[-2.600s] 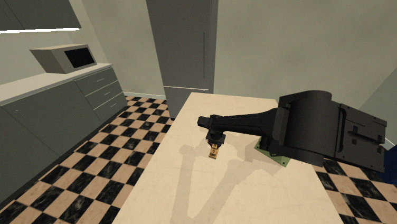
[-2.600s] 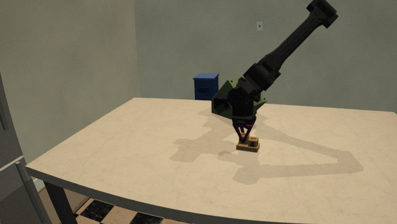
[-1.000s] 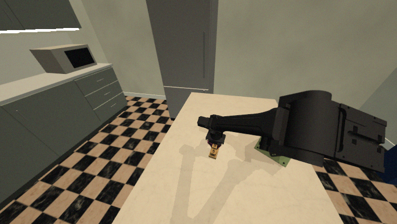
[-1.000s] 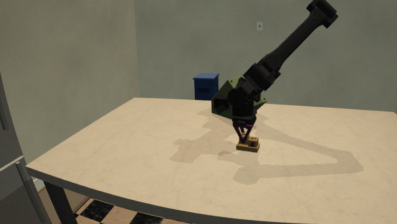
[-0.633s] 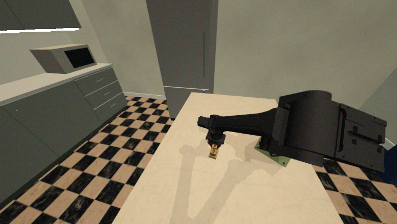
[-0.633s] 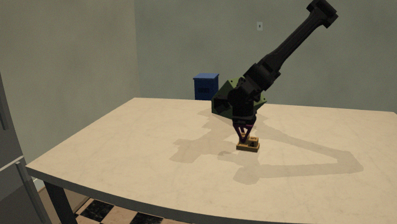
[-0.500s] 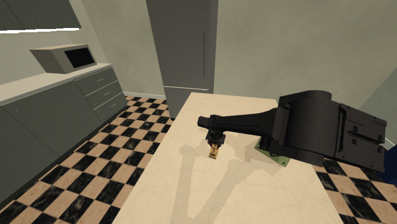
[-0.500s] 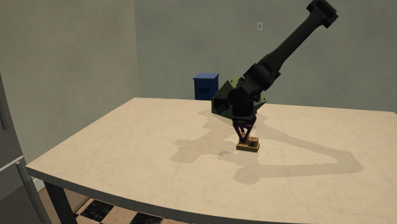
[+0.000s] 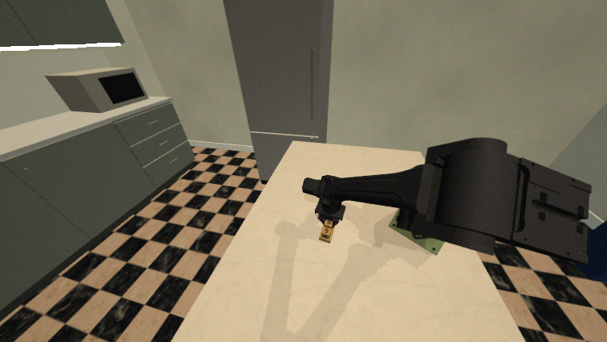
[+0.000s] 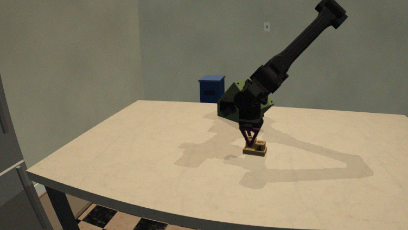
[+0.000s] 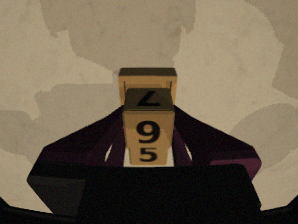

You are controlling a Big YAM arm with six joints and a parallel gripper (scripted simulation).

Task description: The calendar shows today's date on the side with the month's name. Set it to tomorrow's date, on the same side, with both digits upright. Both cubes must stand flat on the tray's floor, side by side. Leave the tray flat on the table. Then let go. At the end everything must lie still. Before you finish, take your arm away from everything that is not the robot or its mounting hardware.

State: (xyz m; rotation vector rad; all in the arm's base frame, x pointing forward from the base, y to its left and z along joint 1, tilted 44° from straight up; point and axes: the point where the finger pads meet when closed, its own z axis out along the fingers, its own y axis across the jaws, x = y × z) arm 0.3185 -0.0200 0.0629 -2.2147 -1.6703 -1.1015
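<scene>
The cube is right at my hand. Round my hand: wooden tray (20 mm to the left, 30 mm below).
</scene>
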